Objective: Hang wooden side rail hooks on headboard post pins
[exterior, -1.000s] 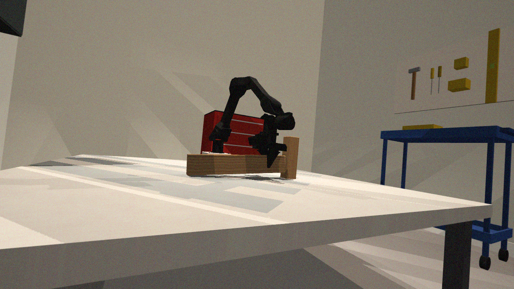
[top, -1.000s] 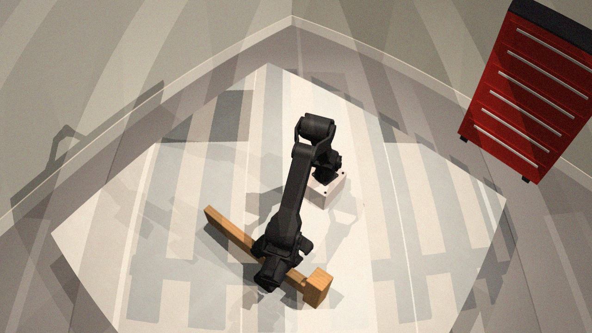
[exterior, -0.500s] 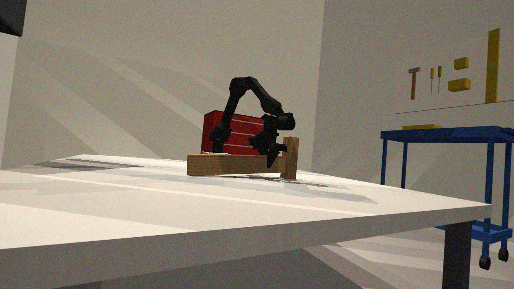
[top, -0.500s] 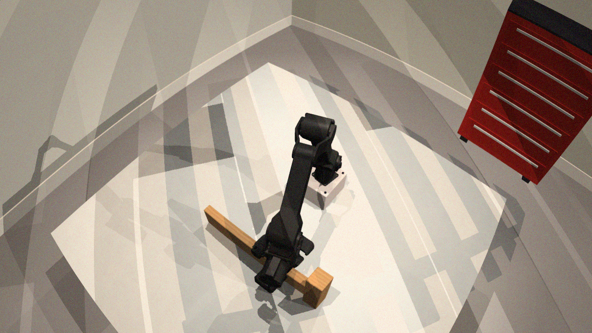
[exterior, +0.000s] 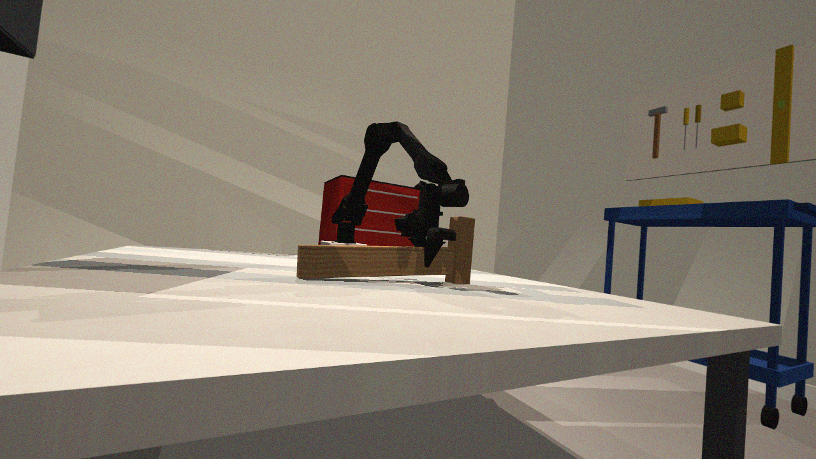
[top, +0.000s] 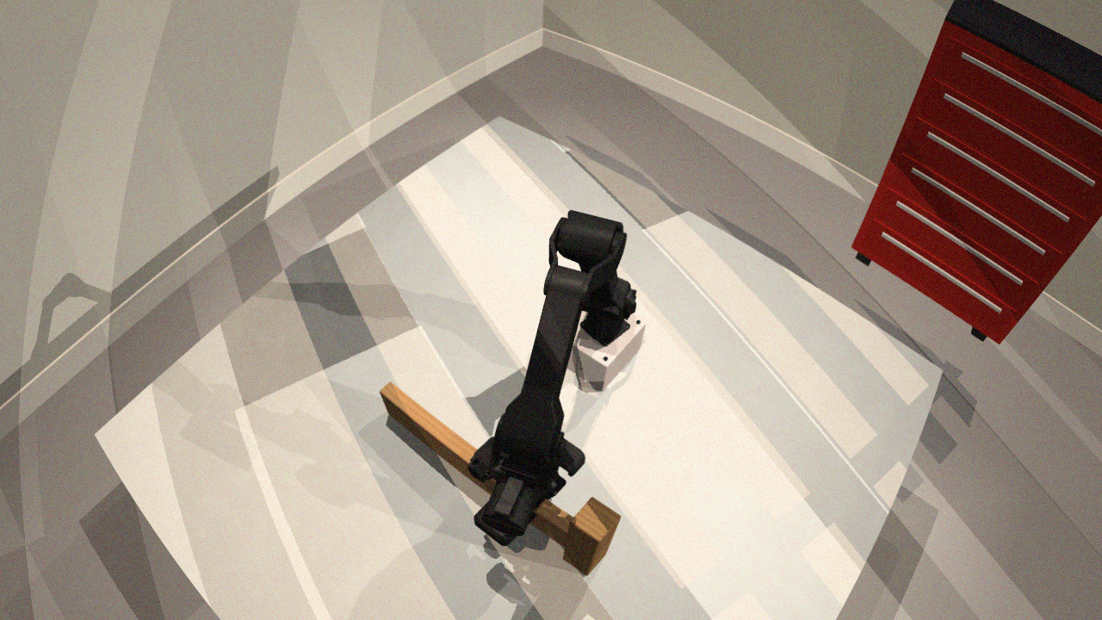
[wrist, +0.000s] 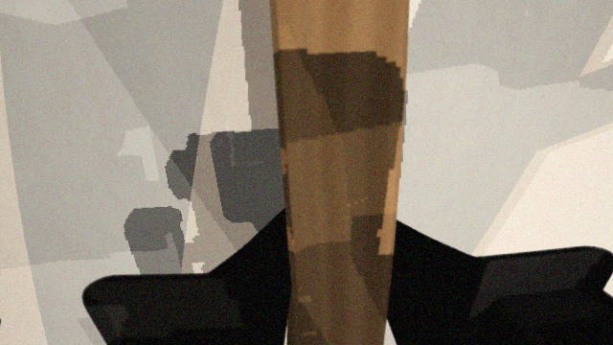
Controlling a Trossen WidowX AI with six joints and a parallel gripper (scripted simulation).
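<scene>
Now: the headboard post 110 mm to the left of my gripper tip, 40 mm above it and 20 mm behind it.
</scene>
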